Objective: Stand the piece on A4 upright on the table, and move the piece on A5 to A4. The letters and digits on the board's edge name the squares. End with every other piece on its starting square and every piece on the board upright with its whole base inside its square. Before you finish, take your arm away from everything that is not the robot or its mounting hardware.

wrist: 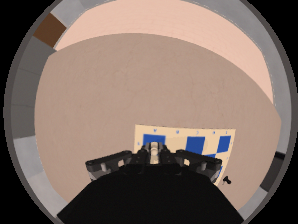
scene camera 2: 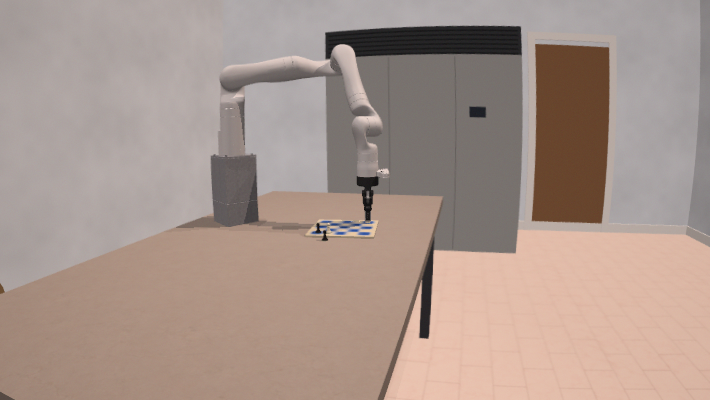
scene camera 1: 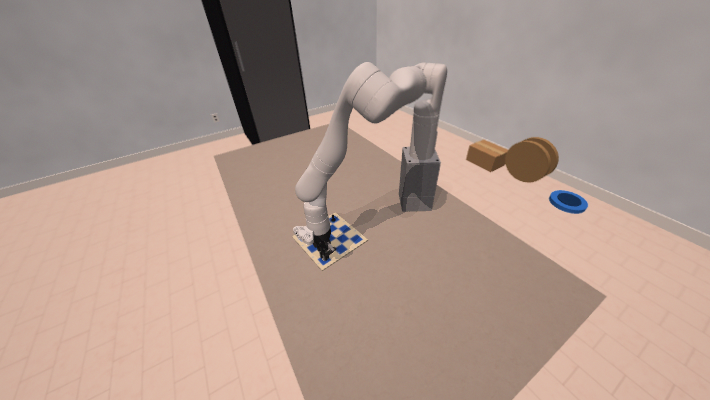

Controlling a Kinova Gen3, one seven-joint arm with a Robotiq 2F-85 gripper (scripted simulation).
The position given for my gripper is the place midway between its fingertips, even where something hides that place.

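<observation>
My gripper (wrist: pixel 154 147), in sight. Cream chessboard (scene camera 2: pixel 340 228), in sight; it shows at (wrist: pixel 217 143) too.
</observation>
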